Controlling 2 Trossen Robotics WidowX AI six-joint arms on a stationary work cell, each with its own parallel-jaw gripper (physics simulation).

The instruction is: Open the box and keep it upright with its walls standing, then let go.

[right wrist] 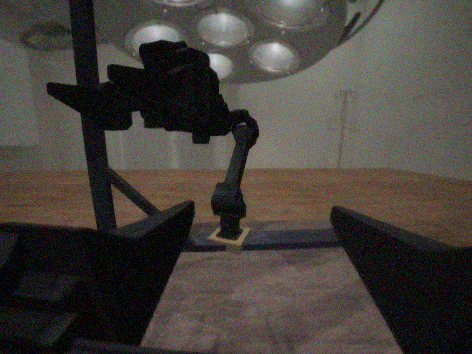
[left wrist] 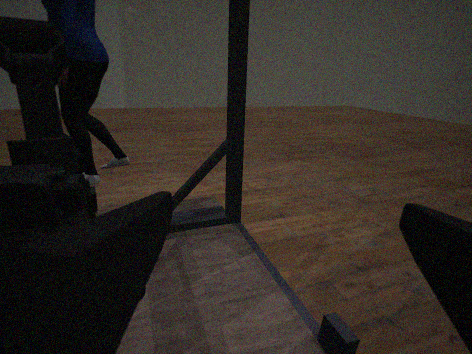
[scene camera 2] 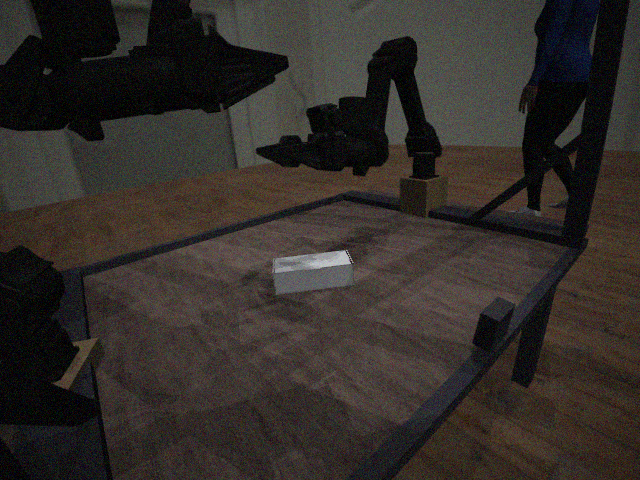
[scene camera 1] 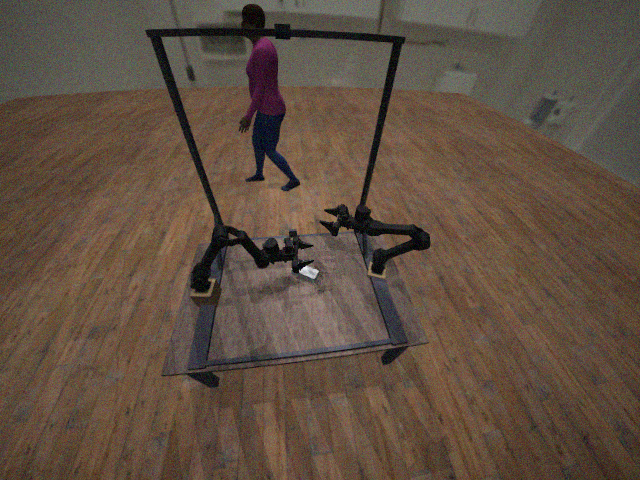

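Pixels of known places: left gripper, fingertip midpoint: [right wrist: 73,80] [left wrist: 284,208] [scene camera 2: 280,70] [scene camera 1: 321,215]; right gripper, fingertip midpoint: [right wrist: 262,210] [scene camera 2: 266,150] [scene camera 1: 313,252]; left arm's base at its link origin: [right wrist: 230,233] [scene camera 2: 44,368] [scene camera 1: 377,269]; right arm's base at its link origin: [scene camera 2: 423,177] [scene camera 1: 203,287].
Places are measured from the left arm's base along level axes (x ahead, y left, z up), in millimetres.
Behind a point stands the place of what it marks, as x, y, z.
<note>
A small white box [scene camera 1: 310,272] @(362, 143, 16) [scene camera 2: 313,276] @(389, 105, 0) sits flat near the middle of the table. Its top face looks closed, with no raised lid or flap showing. The box does not show in either wrist view. My right gripper [scene camera 1: 312,253] @(342, 164, 220) [scene camera 2: 263,152] @(342, 164, 220) [right wrist: 262,210] @(342, 164, 220) is open and empty, held level above the table. In scene camera 1 its lower finger appears just above the box; in scene camera 2 it is well above and behind the box. My left gripper [scene camera 1: 323,217] @(351, 0, 318) [scene camera 2: 284,63] @(351, 0, 318) [left wrist: 284,208] @(351, 0, 318) is open and empty, raised higher and farther from the box.
The table [scene camera 1: 289,330] @(368, 466, -28) [scene camera 2: 206,387] @(205, -69, -27) has a dark raised border and a tall frame [scene camera 1: 341,35] @(366, -183, 1003) [left wrist: 236,100] @(945, 48, 305) above its far side. A small dark block [scene camera 2: 493,322] @(546, -145, 24) [left wrist: 338,334] @(554, -123, 28) stands on the border. A person [scene camera 1: 266,77] [scene camera 2: 560,56] [left wrist: 80,65] stands beyond the table.
</note>
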